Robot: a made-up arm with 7 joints. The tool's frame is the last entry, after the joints. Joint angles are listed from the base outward.
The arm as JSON. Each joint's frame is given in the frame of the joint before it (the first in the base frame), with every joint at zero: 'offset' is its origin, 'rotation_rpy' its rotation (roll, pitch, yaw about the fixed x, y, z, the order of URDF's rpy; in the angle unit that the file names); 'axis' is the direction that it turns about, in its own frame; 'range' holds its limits. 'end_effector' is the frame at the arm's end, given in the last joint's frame.
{
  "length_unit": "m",
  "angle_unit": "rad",
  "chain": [
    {
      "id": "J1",
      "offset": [
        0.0,
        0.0,
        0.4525
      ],
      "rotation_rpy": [
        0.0,
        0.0,
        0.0
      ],
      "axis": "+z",
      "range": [
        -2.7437,
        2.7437
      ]
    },
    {
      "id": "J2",
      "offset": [
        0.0,
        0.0,
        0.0
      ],
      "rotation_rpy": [
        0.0,
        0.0,
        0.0
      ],
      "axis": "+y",
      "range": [
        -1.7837,
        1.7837
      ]
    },
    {
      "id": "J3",
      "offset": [
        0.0,
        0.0,
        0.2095
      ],
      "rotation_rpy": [
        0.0,
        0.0,
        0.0
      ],
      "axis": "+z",
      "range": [
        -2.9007,
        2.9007
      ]
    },
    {
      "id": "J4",
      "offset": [
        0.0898,
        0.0,
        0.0
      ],
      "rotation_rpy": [
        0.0,
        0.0,
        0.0
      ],
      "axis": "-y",
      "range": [
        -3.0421,
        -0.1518
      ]
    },
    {
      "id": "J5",
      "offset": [
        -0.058,
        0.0,
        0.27
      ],
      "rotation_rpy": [
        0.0,
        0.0,
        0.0
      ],
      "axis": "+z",
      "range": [
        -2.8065,
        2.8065
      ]
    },
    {
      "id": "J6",
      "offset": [
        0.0,
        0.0,
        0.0
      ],
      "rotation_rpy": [
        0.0,
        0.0,
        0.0
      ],
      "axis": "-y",
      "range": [
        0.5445,
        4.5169
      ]
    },
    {
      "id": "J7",
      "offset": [
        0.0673,
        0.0,
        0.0
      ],
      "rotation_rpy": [
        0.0,
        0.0,
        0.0
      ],
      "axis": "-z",
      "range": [
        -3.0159,
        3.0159
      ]
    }
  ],
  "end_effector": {
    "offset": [
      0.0,
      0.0,
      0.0
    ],
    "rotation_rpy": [
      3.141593,
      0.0,
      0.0
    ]
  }
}
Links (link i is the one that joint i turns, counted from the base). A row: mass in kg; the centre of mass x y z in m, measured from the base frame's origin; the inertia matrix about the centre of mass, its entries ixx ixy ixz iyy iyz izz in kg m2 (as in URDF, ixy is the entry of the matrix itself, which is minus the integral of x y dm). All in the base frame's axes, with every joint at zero. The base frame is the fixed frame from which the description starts. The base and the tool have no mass.
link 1: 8.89; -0.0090 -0.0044 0.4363; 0.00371 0 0 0.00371 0 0.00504
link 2: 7.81; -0.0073 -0.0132 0.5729; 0.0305 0 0 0.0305 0 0.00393
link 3: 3.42; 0.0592 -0.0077 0.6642; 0.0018 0 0 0.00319 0 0.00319
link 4: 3.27; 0.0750 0.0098 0.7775; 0.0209 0 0.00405 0.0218 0 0.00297
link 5: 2.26; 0.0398 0.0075 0.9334; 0.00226 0 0 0.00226 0 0.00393
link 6: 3.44; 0.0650 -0.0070 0.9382; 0.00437 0 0 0.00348 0 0.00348
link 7: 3.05; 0.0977 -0.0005 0.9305; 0.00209 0 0 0.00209 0 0.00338
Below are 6 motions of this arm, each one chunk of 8 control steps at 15 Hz.
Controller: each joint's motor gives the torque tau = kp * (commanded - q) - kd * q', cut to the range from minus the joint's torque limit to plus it. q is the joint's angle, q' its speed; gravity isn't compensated. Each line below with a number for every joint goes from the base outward.
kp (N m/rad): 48 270 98 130 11 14 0.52
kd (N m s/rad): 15 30 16 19 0.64 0.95 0.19
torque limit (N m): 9.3 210 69 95 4.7 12 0.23
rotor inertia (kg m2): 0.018 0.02 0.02 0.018 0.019 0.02 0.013
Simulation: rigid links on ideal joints. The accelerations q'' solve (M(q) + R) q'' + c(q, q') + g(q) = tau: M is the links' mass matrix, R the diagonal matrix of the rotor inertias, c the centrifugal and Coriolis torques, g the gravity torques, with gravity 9.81 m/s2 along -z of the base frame. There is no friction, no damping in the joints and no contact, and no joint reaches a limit. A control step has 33 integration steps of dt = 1/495 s. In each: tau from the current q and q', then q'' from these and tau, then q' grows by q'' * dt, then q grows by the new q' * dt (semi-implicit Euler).
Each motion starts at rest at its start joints. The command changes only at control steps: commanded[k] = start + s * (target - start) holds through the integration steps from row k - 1 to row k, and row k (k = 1, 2, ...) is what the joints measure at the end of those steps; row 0 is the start. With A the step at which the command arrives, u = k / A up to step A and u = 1 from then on. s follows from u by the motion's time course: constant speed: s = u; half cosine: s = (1 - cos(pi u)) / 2; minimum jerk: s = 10 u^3 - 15 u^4 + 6 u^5; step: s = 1 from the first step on.
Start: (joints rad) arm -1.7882 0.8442 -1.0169 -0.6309 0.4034 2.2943 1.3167
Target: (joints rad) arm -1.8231 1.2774 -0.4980 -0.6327 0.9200 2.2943 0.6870
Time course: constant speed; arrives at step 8
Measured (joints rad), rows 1 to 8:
1: -1.7989 0.8860 -0.9934 -0.6327 0.4454 2.3352 1.3090
2: -1.8094 0.9708 -0.9344 -0.6565 0.5042 2.3222 1.2908
3: -1.8162 1.0747 -0.8536 -0.6928 0.5587 2.2395 1.2633
4: -1.8203 1.1827 -0.7623 -0.7339 0.6168 2.1396 1.2266
5: -1.8225 1.2849 -0.6698 -0.7736 0.6874 2.0599 1.1814
6: -1.8237 1.3750 -0.5830 -0.8070 0.7685 2.0126 1.1297
7: -1.8242 1.4504 -0.5059 -0.8308 0.8523 1.9962 1.0730
8: -1.8241 1.5115 -0.4393 -0.8435 0.9329 2.0038 1.0123

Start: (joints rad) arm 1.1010 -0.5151 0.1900 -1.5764 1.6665 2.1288 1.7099
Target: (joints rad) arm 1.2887 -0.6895 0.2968 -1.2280 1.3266 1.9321 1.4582
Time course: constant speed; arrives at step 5
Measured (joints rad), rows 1 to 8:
1: 1.1026 -0.5209 0.1961 -1.6019 1.6784 2.1477 1.7011
2: 1.1081 -0.5196 0.2092 -1.6181 1.6929 2.1480 1.6859
3: 1.1175 -0.5226 0.2266 -1.6140 1.6669 2.1104 1.6705
4: 1.1314 -0.5372 0.2479 -1.5876 1.5983 2.0538 1.6524
5: 1.1499 -0.5652 0.2732 -1.5400 1.5043 1.9889 1.6284
6: 1.1736 -0.6035 0.3016 -1.4870 1.4236 1.9407 1.5964
7: 1.1995 -0.6425 0.3312 -1.4380 1.3816 1.9165 1.5594
8: 1.2246 -0.6766 0.3586 -1.3970 1.3670 1.9068 1.5225

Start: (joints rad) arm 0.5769 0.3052 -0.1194 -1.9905 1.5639 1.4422 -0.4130
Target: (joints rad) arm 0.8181 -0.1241 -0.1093 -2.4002 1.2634 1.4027 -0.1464
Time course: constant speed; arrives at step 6
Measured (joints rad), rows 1 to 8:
1: 0.5798 0.3137 -0.1200 -2.0371 1.5395 1.4432 -0.4208
2: 0.5870 0.3261 -0.1200 -2.1307 1.4794 1.4417 -0.4300
3: 0.5997 0.3179 -0.1193 -2.2354 1.4095 1.4313 -0.4294
4: 0.6191 0.2788 -0.1178 -2.3292 1.3483 1.4149 -0.4171
5: 0.6451 0.2124 -0.1156 -2.4051 1.2974 1.4006 -0.3954
6: 0.6767 0.1293 -0.1128 -2.4669 1.2521 1.3913 -0.3683
7: 0.7072 0.0659 -0.1077 -2.4998 1.2299 1.3803 -0.3405
8: 0.7344 0.0288 -0.1026 -2.5169 1.2318 1.3766 -0.3168

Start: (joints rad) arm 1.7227 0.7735 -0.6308 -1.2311 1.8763 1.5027 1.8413
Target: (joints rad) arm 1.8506 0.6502 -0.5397 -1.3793 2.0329 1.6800 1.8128
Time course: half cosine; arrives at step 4
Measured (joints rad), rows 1 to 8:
1: 1.7197 0.8003 -0.6161 -1.2549 1.8887 1.5164 1.8334
2: 1.7158 0.8430 -0.5727 -1.3278 1.9231 1.5543 1.8226
3: 1.7164 0.8794 -0.5167 -1.4200 1.9814 1.6090 1.8198
4: 1.7245 0.9053 -0.4660 -1.4985 2.0384 1.6536 1.8271
5: 1.7400 0.9201 -0.4291 -1.5479 2.0671 1.6712 1.8415
6: 1.7607 0.9221 -0.4057 -1.5714 2.0688 1.6693 1.8577
7: 1.7839 0.9143 -0.3932 -1.5767 2.0600 1.6612 1.8713
8: 1.8069 0.9015 -0.3883 -1.5717 2.0519 1.6541 1.8802

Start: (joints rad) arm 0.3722 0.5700 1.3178 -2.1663 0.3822 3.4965 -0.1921
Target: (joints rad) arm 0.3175 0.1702 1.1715 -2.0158 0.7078 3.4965 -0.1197
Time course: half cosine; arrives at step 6
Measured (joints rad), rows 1 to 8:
1: 0.3866 0.5855 1.2869 -2.1930 0.4089 3.4730 -0.1981
2: 0.4044 0.5831 1.2275 -2.2322 0.5337 3.4017 -0.2123
3: 0.4120 0.5461 1.1656 -2.2539 0.7033 3.3307 -0.2213
4: 0.4048 0.4823 1.1135 -2.2546 0.8454 3.2951 -0.2179
5: 0.3840 0.4098 1.0767 -2.2389 0.9230 3.2998 -0.2042
6: 0.3557 0.3500 1.0564 -2.2157 0.9323 3.3312 -0.1865
7: 0.3291 0.3121 1.0491 -2.1956 0.9025 3.3649 -0.1723
8: 0.3108 0.2912 1.0492 -2.1844 0.8758 3.3831 -0.1654

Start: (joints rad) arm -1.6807 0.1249 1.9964 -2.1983 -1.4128 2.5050 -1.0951
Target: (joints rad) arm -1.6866 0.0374 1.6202 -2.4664 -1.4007 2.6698 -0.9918
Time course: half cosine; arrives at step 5
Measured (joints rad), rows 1 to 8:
1: -1.6755 0.1097 1.9803 -2.2423 -1.4290 2.4849 -1.0881
2: -1.6642 0.0787 1.9424 -2.3234 -1.4981 2.4510 -1.0760
3: -1.6502 0.0458 1.8850 -2.4150 -1.5602 2.4527 -1.0722
4: -1.6424 0.0203 1.8162 -2.5001 -1.5868 2.4793 -1.0761
5: -1.6477 0.0076 1.7512 -2.5625 -1.5872 2.4956 -1.0815
6: -1.6627 0.0058 1.7001 -2.5966 -1.5696 2.4937 -1.0838
7: -1.6785 0.0089 1.6628 -2.6102 -1.5400 2.4885 -1.0810
8: -1.6915 0.0131 1.6376 -2.6137 -1.5131 2.4876 -1.0730

